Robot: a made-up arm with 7 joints. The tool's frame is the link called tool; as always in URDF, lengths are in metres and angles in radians.
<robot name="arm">
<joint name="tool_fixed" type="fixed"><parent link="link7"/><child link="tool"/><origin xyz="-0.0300 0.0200 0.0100" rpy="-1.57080 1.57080 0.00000"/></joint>
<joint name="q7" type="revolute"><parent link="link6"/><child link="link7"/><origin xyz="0.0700 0.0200 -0.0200"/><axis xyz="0 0.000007 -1"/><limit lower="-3.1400" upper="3.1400" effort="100" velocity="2.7"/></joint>
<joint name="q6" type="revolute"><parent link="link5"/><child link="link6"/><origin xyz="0.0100 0.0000 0.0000"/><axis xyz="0 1 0.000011"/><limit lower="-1.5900" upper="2.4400" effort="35" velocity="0.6"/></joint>
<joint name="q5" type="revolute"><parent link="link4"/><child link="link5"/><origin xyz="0.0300 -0.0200 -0.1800"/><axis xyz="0 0.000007 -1"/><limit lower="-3.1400" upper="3.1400" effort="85" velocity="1.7"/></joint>
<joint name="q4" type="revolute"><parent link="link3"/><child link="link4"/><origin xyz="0.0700 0.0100 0.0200"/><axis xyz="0 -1 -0.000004"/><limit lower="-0.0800" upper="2.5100" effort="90" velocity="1.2"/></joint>
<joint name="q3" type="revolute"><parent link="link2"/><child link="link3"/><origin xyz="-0.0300 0.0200 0.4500"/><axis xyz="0 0 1"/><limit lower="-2.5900" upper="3.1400" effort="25" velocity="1.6"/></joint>
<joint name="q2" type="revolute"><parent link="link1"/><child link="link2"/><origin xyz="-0.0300 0.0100 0.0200"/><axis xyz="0 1 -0.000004"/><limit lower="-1.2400" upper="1.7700" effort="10" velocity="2"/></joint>
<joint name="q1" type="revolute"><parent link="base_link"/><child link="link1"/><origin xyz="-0.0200 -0.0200 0.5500"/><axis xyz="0 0 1"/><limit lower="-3.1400" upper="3.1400" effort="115" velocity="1.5"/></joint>
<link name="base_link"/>
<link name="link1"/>
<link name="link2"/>
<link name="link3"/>
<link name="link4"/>
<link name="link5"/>
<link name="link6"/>
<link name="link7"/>
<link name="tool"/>
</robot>
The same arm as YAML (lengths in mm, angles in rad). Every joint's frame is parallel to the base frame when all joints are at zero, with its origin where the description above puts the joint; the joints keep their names.
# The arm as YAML. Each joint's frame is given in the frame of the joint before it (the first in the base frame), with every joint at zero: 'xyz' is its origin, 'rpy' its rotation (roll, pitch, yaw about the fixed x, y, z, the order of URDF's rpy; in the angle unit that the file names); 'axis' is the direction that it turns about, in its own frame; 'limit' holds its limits. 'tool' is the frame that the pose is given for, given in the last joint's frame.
units:
  length: mm
  angle: rad
joints:
  - name: q1
    type: revolute
    origin:
      xyz: [-20.0, -20.0, 550.0]
      rpy: [0.0, 0.0, 0.0]
    axis: [0.0, 0.0, 1.0]
    limit:
      lower: -3.14
      upper: 3.14
  - name: q2
    type: revolute
    origin:
      xyz: [-30.0, 10.0, 20.0]
      rpy: [0.0, 0.0, 0.0]
    axis: [0.0, 1.0, 0.0]
    limit:
      lower: -1.24
      upper: 1.77
  - name: q3
    type: revolute
    origin:
      xyz: [-30.0, 20.0, 450.0]
      rpy: [0.0, 0.0, 0.0]
    axis: [0.0, 0.0, 1.0]
    limit:
      lower: -2.59
      upper: 3.14
  - name: q4
    type: revolute
    origin:
      xyz: [70.0, 10.0, 20.0]
      rpy: [0.0, 0.0, 0.0]
    axis: [0.0, -1.0, 0.0]
    limit:
      lower: -0.08
      upper: 2.51
  - name: q5
    type: revolute
    origin:
      xyz: [30.0, -20.0, -180.0]
      rpy: [0.0, 0.0, 0.0]
    axis: [0.0, 0.0, -1.0]
    limit:
      lower: -3.14
      upper: 3.14
  - name: q6
    type: revolute
    origin:
      xyz: [10.0, 0.0, 0.0]
      rpy: [0.0, 0.0, 0.0]
    axis: [0.0, 1.0, 0.0]
    limit:
      lower: -1.59
      upper: 2.44
  - name: q7
    type: revolute
    origin:
      xyz: [70.0, 20.0, -20.0]
      rpy: [0.0, 0.0, 0.0]
    axis: [0.0, 0.0, -1.0]
    limit:
      lower: -3.14
      upper: 3.14
tool:
  origin:
    xyz: [-30.0, 20.0, 10.0]
    rpy: [-1.5708, 1.5708, 0.0]

